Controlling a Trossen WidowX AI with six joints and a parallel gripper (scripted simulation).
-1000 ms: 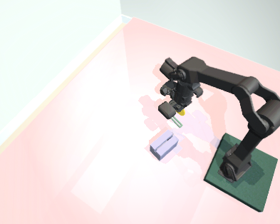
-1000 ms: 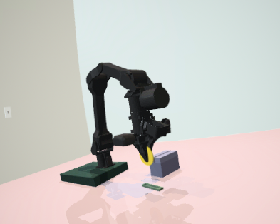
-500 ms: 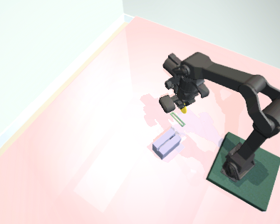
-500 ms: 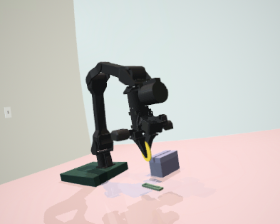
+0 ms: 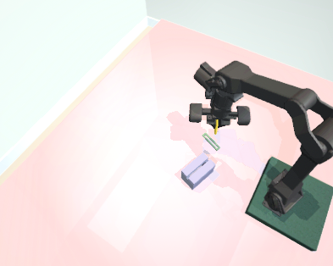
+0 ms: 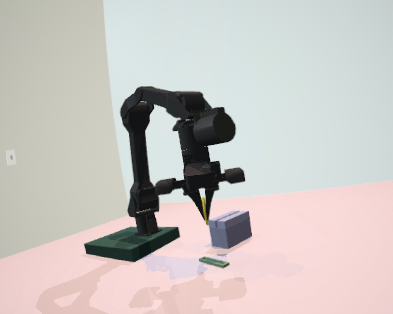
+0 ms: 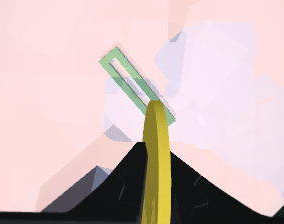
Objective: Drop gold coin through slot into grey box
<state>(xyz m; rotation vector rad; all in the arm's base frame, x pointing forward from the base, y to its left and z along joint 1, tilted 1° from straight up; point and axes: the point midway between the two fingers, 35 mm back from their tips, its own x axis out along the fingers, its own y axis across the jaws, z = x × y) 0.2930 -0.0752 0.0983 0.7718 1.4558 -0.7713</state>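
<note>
My gripper tip is 2 cm below the gold coin.
</note>
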